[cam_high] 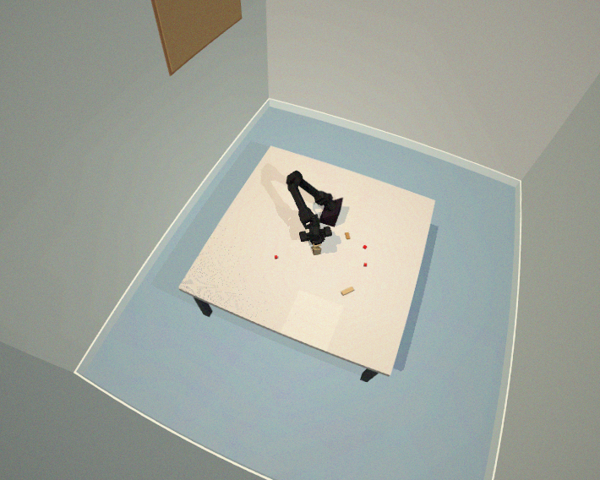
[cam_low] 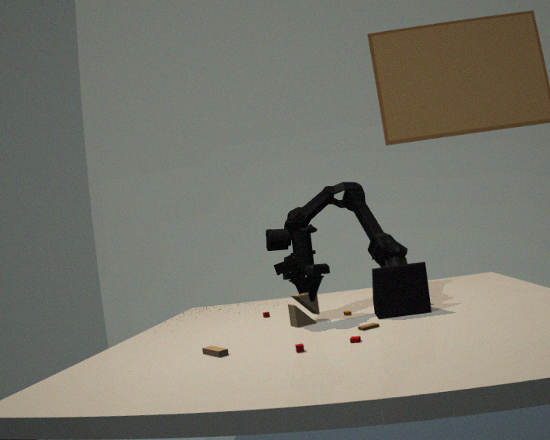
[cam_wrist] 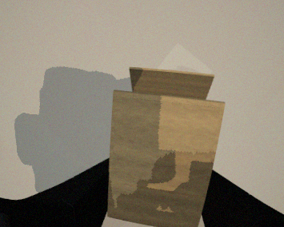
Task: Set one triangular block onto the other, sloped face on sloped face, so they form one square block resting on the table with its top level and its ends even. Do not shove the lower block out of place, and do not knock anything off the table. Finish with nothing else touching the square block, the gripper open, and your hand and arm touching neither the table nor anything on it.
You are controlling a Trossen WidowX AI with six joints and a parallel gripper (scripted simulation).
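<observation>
My gripper tip is 110 mm past the orange piece, 60 mm to the left of it and 60 mm above it. Round my gripper tip: tan triangular block 10 mm above.
</observation>
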